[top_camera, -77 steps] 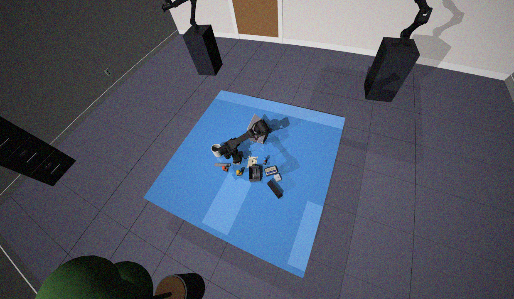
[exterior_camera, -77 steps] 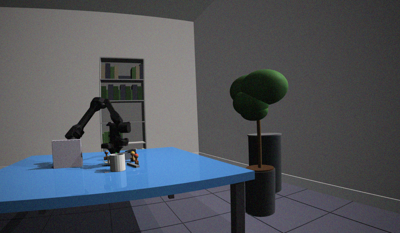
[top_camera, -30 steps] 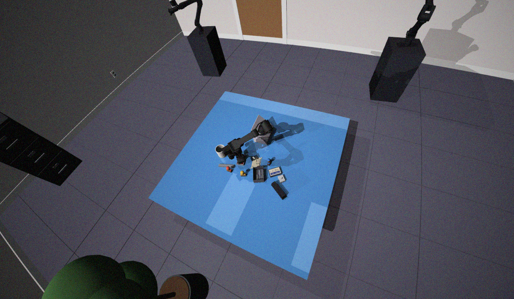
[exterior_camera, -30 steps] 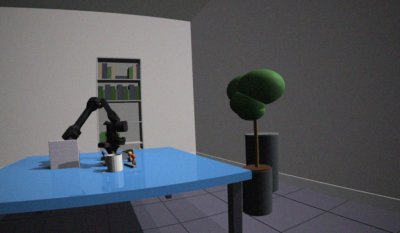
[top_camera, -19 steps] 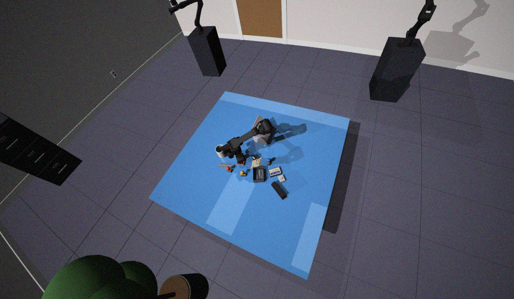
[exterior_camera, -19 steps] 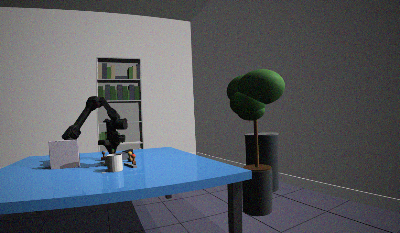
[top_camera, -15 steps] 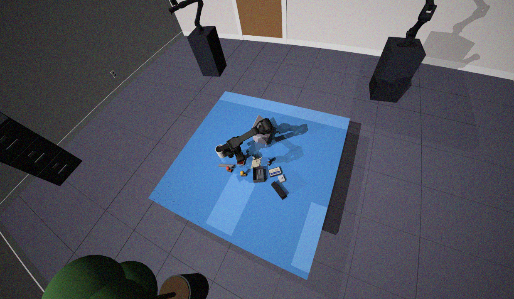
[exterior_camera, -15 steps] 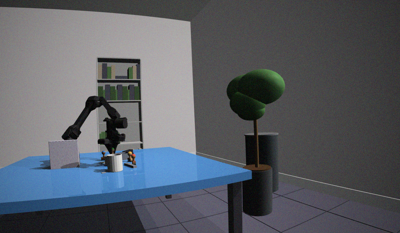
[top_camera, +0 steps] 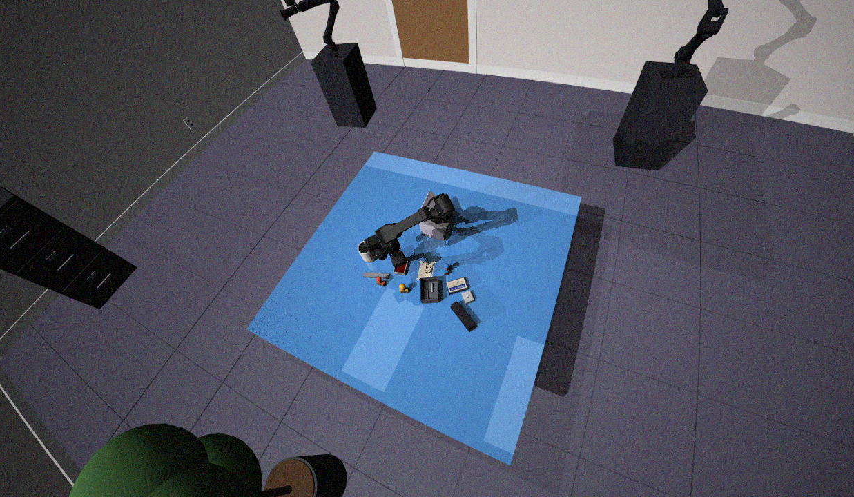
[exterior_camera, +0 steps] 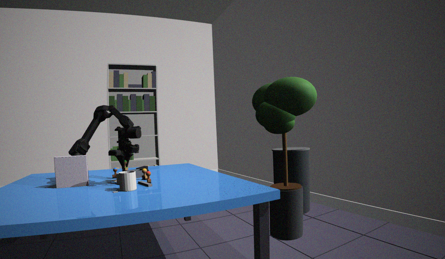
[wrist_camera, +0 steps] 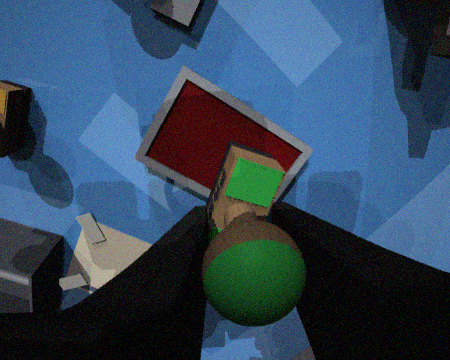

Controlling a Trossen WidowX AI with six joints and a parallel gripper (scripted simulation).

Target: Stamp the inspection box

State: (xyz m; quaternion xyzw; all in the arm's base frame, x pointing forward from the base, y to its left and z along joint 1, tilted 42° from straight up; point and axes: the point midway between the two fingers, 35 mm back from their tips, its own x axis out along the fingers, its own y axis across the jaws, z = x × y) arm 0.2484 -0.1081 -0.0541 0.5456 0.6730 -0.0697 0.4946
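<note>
The cream card is 130 mm to the left of my gripper tip and 90 mm below it. The rest, counted from my gripper tip: red-knobbed stamp 110 mm ahead, 70 mm to the right, 70 mm below; then yellow-knobbed stamp 120 mm ahead, 60 mm to the left, 70 mm below; then red ink pad 80 mm below.
</note>
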